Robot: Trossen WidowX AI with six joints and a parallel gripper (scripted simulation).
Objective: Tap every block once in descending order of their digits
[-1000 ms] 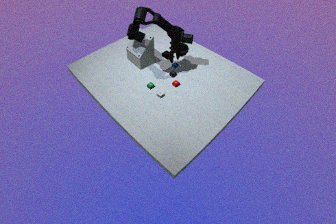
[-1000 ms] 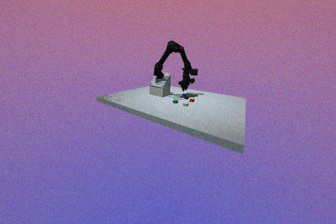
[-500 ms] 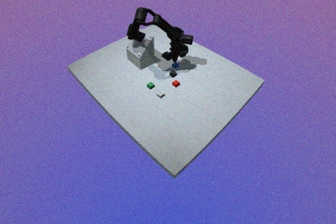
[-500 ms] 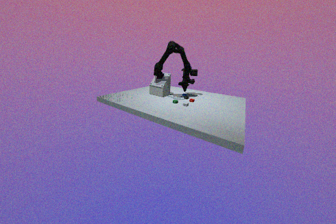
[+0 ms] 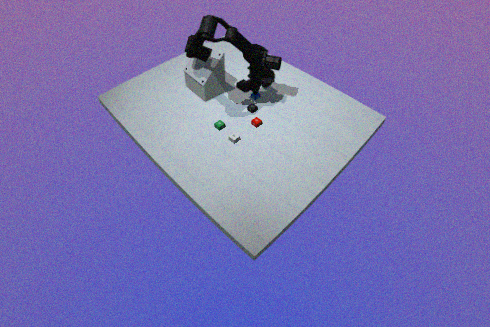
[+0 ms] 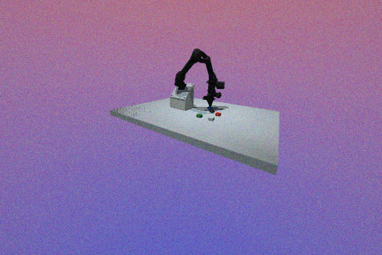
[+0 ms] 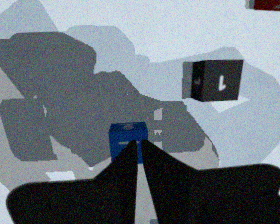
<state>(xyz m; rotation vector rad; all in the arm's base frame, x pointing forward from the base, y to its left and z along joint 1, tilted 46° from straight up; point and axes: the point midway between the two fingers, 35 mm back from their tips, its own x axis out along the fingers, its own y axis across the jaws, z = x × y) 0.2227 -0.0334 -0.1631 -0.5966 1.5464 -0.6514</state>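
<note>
Now: the blue block 10 mm behind my gripper tip, 10 mm to the left of it and 10 mm below it. Also, from my gripper tip: red block (120 mm ahead, 120 mm to the right, 10 mm below); then black block (50 mm ahead, 70 mm to the right, 10 mm below); then green block (30 mm ahead, 240 mm to the right, 10 mm below).
</note>
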